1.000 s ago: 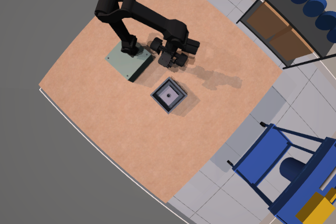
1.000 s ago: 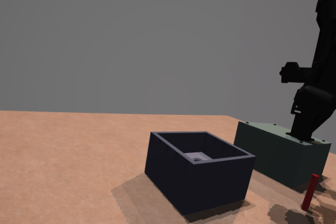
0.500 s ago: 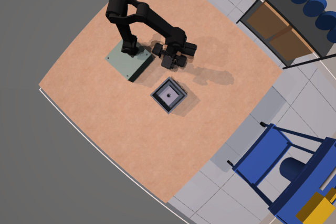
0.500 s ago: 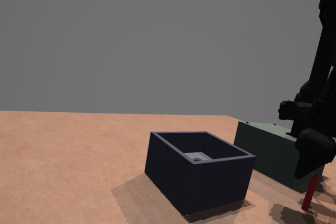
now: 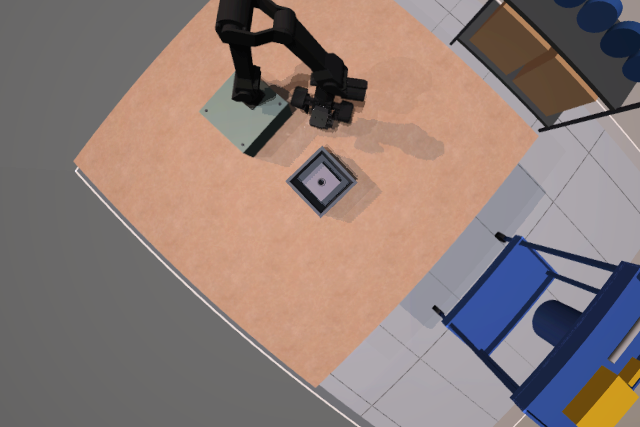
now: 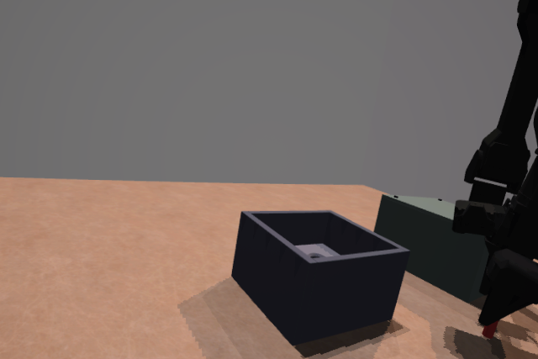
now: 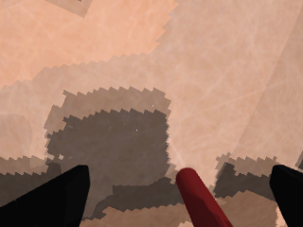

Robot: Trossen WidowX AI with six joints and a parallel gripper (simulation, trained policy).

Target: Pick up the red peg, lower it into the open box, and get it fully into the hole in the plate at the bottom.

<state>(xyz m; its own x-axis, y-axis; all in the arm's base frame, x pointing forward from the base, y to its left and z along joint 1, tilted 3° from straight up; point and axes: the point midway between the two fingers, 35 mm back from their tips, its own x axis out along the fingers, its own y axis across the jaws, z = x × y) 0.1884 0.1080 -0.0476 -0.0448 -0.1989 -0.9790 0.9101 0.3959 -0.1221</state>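
The red peg is 2 cm behind my gripper tip and 1 cm to the left of it. The rest, counted from my gripper tip: dark box: 17 cm to the right, 15 cm ahead, 1 cm below; then pale plate: 17 cm to the right, 15 cm ahead, 1 cm above.
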